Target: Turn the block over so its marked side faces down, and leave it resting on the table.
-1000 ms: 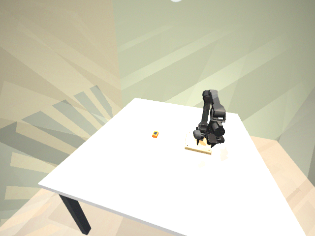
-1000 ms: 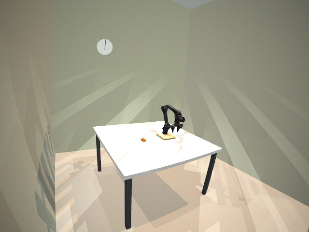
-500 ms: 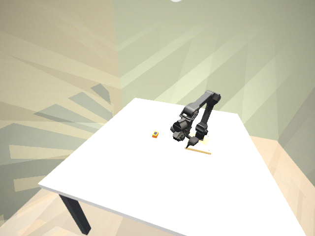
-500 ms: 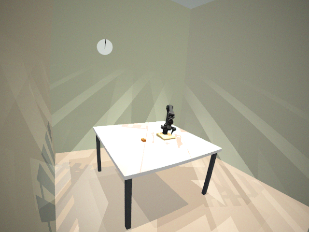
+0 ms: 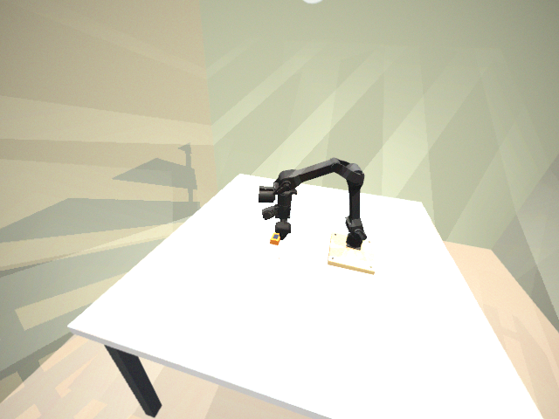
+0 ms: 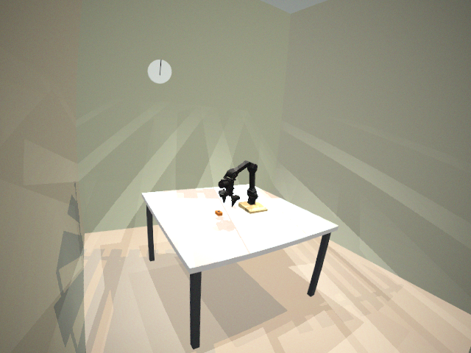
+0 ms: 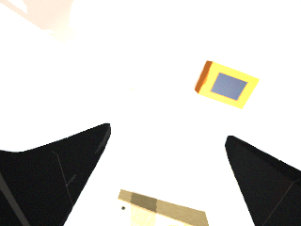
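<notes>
My gripper tip is 80 mm above the orange block, 60 mm to the left of it and 50 mm short of it.
</notes>
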